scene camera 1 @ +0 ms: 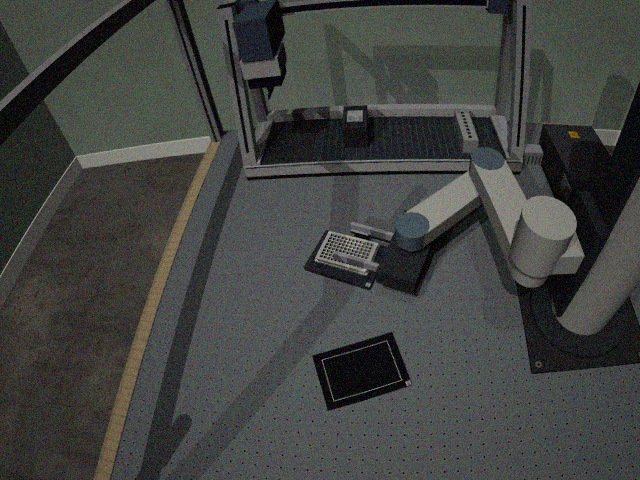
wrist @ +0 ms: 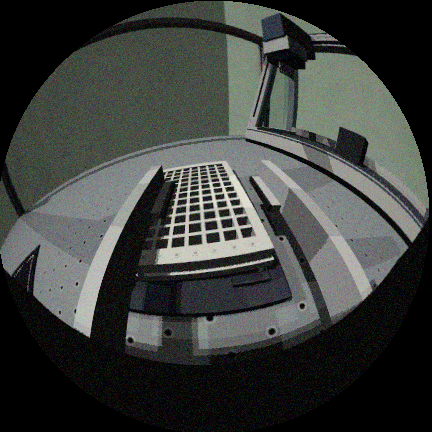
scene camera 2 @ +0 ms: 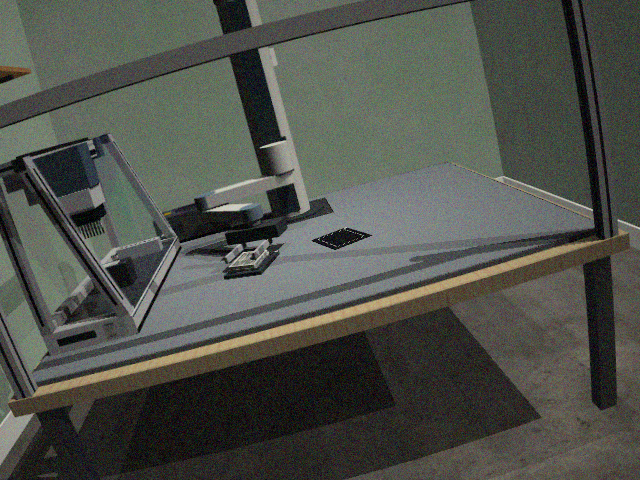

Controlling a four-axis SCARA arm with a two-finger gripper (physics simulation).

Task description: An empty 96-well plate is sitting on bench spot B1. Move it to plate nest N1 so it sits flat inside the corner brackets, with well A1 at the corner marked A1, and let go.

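Frame: origin at the arm's base, x ahead, y left, z up, level; millimetres.
Seen in the pictures: gripper, fingertip midpoint: (scene camera 1: 343, 240) (wrist: 211, 170) (scene camera 2: 239, 258); arm's base at its link origin: (scene camera 1: 577, 310) (scene camera 2: 293, 217).
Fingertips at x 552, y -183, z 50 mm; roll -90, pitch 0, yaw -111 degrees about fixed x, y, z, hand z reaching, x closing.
Offsets run from my fingertips to a thing's top centre. "spot": to the spot under its first point.
The white 96-well plate @(dx -9, dy +24, dz -6 mm) (scene camera 1: 344, 248) (scene camera 2: 247, 260) (wrist: 207, 210) rests on or over the black plate nest N1 @(dx -7, dy +30, dz -19 mm) (scene camera 1: 338, 274) (scene camera 2: 241, 275) (wrist: 210, 298), towards its far side. I cannot tell if it sits flat inside the brackets. A small pale corner label @(spot: dx -59, dy +107, dz -24 mm) (scene camera 1: 368, 284) shows on the nest. Well A1 cannot be made out. My gripper (scene camera 1: 344, 241) (scene camera 2: 239, 257) (wrist: 211, 170) is shut to its narrow stand with nothing gripped. In the wrist view the left finger overlaps the plate's left edge, and the right finger stands off its right edge with a gap.
Bench spot B1 @(spot: dx -52, dy +313, dz -35 mm) (scene camera 1: 361, 372) (scene camera 2: 341, 238), a black pad with a white outline, lies apart from the nest. A framed machine with a dark deck (scene camera 1: 408, 136) stands behind the nest. A dark box @(spot: dx -642, dy -220, dz +78 mm) (scene camera 1: 576, 155) stands by the arm's column (scene camera 1: 604, 289).
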